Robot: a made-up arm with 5 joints.
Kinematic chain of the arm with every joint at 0, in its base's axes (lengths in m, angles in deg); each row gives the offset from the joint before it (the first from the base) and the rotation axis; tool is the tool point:
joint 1: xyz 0 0 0.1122 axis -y
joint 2: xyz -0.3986 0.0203 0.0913 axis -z
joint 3: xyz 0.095 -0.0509 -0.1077 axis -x
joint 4: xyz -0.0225 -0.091 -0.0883 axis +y
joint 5: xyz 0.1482 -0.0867 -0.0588 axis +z
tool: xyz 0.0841 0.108 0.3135
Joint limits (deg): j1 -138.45..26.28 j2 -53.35..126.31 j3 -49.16..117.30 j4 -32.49..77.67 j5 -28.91..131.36
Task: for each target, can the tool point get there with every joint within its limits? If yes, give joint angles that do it. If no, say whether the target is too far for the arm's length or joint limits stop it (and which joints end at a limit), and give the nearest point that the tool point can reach.
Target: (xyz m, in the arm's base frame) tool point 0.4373 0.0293 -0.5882
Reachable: no: joint limits stop it (at a limit: joint 1, joint 4, joint 5) | nearest point 0.1391 0.0275 -0.2009 | short by 0.489 m
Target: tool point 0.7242 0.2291 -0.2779
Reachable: no: joint limits stop it (at a limit: joint 1, joint 2, joint 4, joint 5) | nearest point 0.3994 0.1425 0.0888 | short by 0.497 m
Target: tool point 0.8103 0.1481 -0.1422
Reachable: no: joint limits stop it (at a limit: joint 1, joint 2, joint 4, joint 5) | nearest point 0.4148 0.1611 0.1091 | short by 0.469 m
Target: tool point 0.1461 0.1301 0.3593
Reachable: yes | joints -96.69 1.51 91.96 9.92 111.16
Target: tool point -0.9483 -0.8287 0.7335
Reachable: no: too far | nearest point -0.6266 -0.3843 0.5227 | short by 0.588 m
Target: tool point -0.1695 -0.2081 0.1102
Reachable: yes | joints 11.24 46.78 84.28 27.28 35.86
